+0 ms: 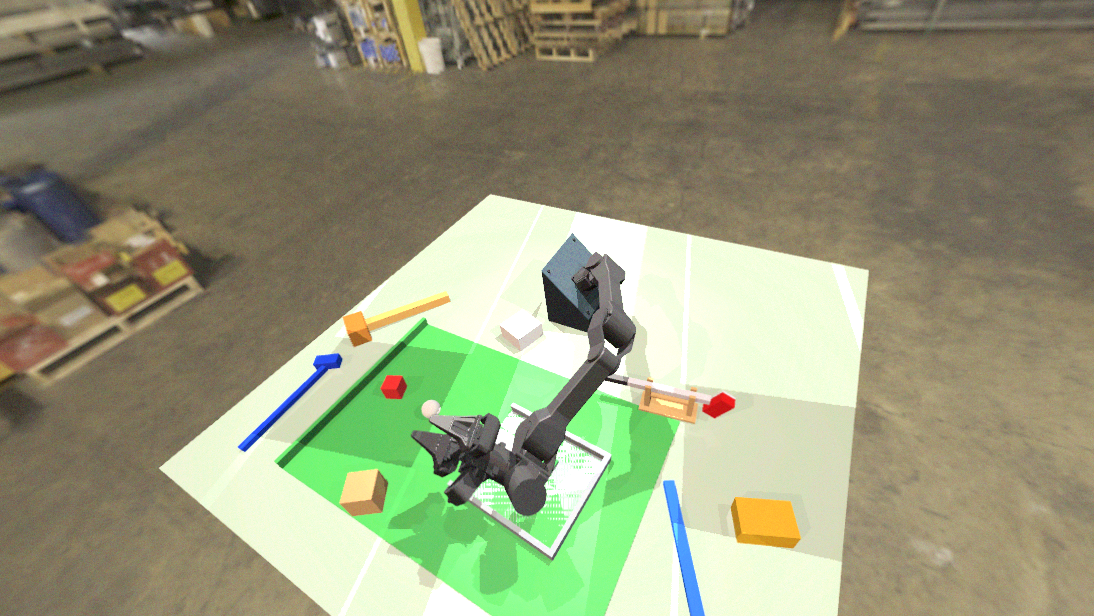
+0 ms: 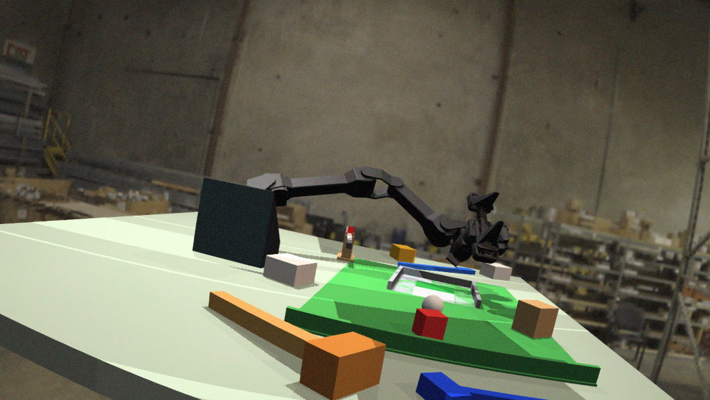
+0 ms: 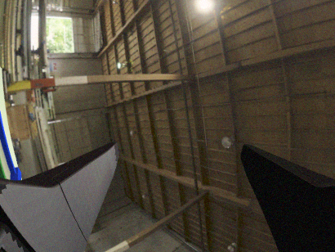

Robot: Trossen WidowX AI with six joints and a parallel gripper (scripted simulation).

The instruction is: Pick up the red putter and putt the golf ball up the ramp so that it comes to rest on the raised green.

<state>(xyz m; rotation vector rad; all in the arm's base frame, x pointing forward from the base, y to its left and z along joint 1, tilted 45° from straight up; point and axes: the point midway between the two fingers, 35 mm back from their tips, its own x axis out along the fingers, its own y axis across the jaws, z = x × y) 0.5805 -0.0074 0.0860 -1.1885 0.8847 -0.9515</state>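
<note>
Right now the red putter is 39 cm behind my gripper tip, 27 cm to the left of it and 18 cm below it. Also, from my gripper tip: red cube 11 cm behind, 29 cm to the right, 22 cm below; white golf ball 11 cm behind, 17 cm to the right, 21 cm below; tan cube 10 cm ahead, 14 cm to the right, 21 cm below.
</note>
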